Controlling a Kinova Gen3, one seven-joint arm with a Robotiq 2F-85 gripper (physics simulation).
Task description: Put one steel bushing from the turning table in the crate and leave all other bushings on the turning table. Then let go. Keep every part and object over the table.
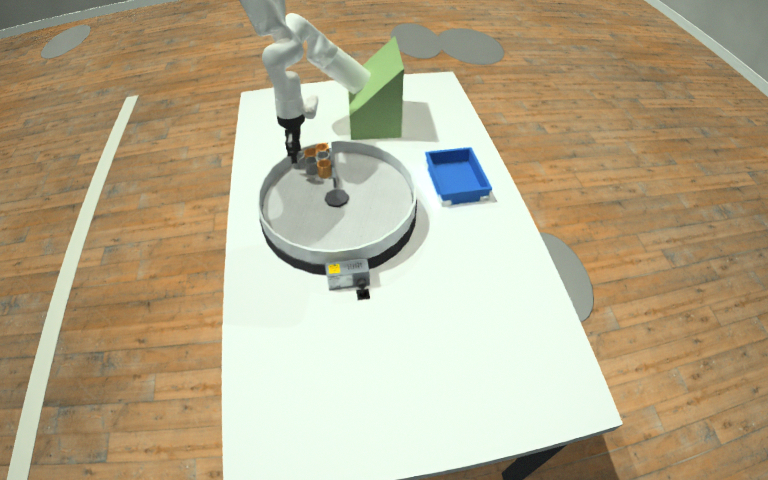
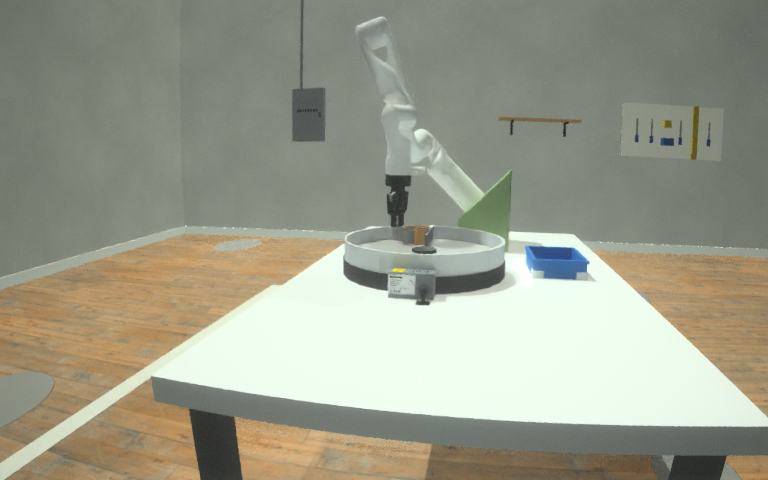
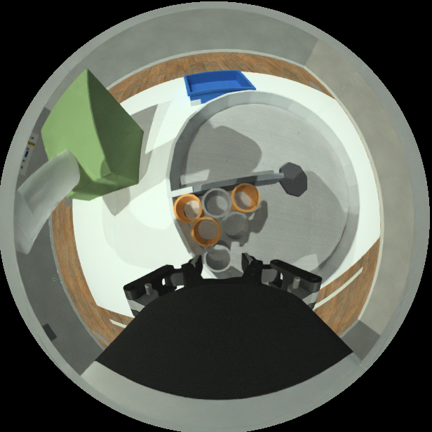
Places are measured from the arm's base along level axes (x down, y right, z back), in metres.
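Where they show: gripper, fingertip midpoint: (image 1: 296,156) (image 2: 397,227); arm's base at its link origin: (image 1: 360,82) (image 2: 475,203).
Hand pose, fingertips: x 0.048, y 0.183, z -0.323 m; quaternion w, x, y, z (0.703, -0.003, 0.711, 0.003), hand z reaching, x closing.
Note:
Each offset is from my fingertips to the top centre of the thing. "pt": to the spot under its first point.
The turning table (image 1: 362,220) (image 2: 470,263) (image 3: 300,135) is a grey disc with a raised wall. Three grey steel bushings and three orange ones stand upright in a cluster at its back left. My gripper (image 1: 294,160) (image 2: 397,224) (image 3: 221,261) is open and points down at the wall, one fingertip on each side of the outermost steel bushing (image 3: 218,270). Contact cannot be told. The second steel bushing {dx -0.001, dy -0.045, dz -0.020 m} (image 1: 310,166) (image 3: 246,225) and the third steel bushing (image 3: 205,202) stand among the orange bushings. The blue crate {dx +0.040, dy -0.462, dz -0.021 m} (image 1: 464,195) (image 2: 557,267) (image 3: 220,93) stands to the right of the turning table.
A grey divider (image 3: 240,181) runs from the wall to the dark hub {dx +0.029, dy -0.119, dz -0.139 m} (image 1: 336,198) (image 3: 293,179), beside the bushings. A green wedge-shaped block (image 1: 376,121) (image 2: 492,220) (image 3: 117,145) stands behind, at the arm's base. A control box {pt dx +0.039, dy -0.153, dz -0.389 m} (image 1: 347,275) (image 2: 411,284) sits at the turning table's front.

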